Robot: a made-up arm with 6 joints. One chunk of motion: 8 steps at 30 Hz.
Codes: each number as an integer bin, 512 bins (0 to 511) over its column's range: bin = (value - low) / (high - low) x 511, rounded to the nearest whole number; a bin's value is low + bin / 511 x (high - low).
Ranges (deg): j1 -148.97..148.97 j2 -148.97..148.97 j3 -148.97..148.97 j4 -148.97..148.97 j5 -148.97..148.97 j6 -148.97..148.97
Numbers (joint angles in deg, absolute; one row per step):
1: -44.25 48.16 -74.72 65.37 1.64 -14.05
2: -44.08 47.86 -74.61 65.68 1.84 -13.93
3: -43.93 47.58 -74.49 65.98 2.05 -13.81
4: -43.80 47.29 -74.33 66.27 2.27 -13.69
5: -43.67 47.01 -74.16 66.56 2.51 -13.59
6: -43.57 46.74 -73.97 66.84 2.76 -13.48
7: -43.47 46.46 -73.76 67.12 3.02 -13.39
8: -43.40 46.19 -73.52 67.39 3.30 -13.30
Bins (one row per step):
1: 180 338 127 368 258 231
2: 180 338 128 368 259 232
3: 180 337 128 369 259 232
4: 180 337 128 369 259 232
5: 181 336 128 370 260 232
6: 181 336 129 370 260 232
7: 181 335 129 371 261 233
8: 181 335 129 371 261 233

